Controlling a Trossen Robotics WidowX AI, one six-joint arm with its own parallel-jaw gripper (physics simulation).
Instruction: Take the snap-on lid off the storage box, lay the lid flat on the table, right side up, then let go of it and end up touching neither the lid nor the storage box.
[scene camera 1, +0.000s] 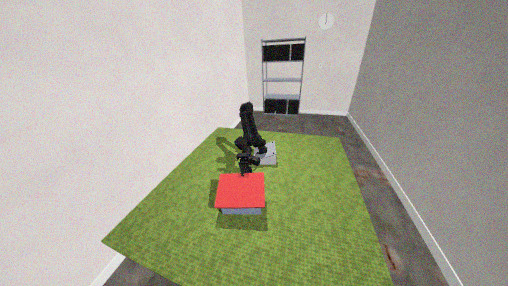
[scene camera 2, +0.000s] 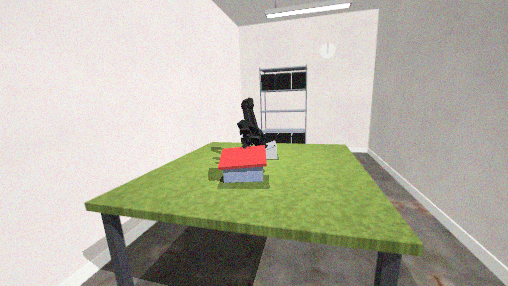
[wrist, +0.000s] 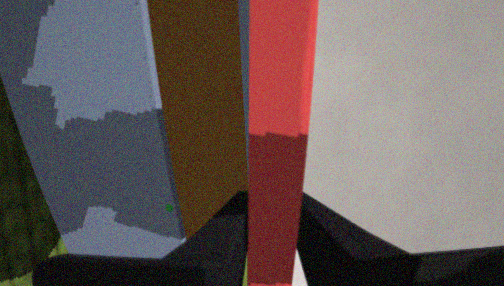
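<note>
Scene camera 1 shows a red lid (scene camera 1: 234, 190). In scene camera 2 I see the lid (scene camera 2: 253, 156). The wrist view shows the lid (wrist: 281, 47), my gripper (wrist: 269, 201) and a blue-grey storage box (wrist: 137, 126).
</note>
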